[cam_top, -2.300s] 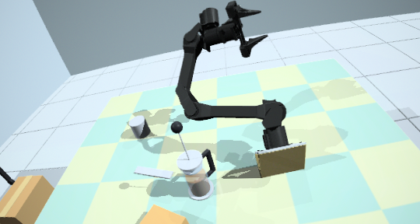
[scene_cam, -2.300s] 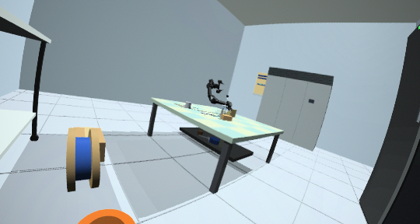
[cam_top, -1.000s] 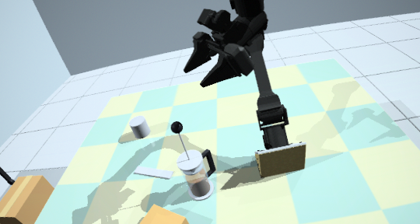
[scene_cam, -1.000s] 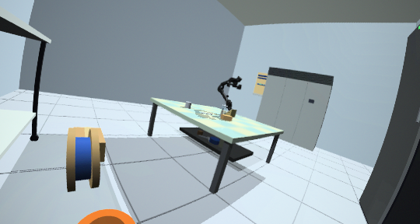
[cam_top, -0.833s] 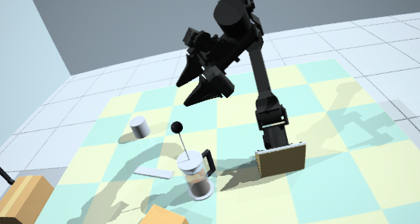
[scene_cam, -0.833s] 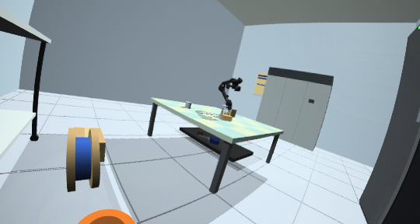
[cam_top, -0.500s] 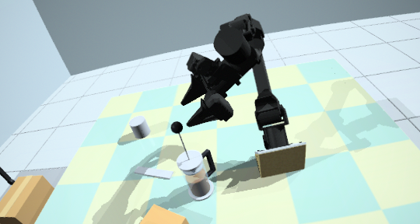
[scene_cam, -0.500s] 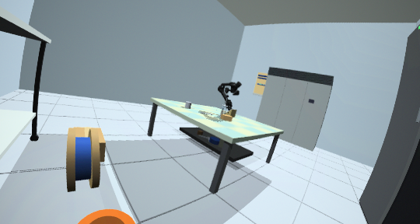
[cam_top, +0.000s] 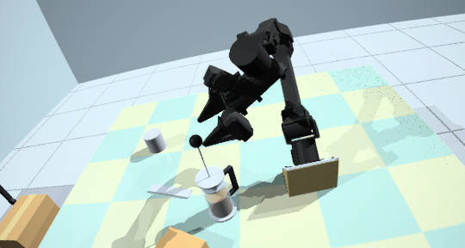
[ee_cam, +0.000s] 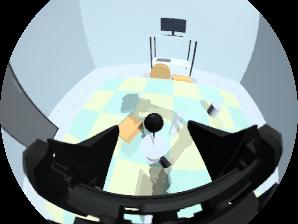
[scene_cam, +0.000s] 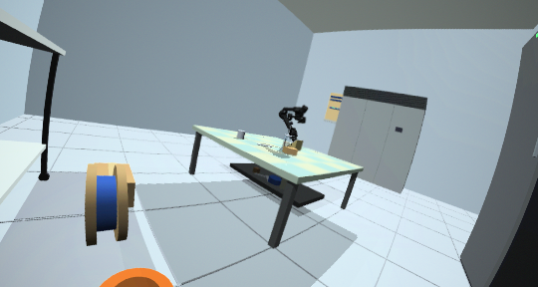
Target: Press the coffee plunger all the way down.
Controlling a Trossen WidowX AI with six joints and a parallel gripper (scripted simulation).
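My gripper tip is 1 cm to the left of the coffee press and 15 cm above it. From my gripper tip the other things lie so: orange box 12 cm ahead, 12 cm to the left, 25 cm below.
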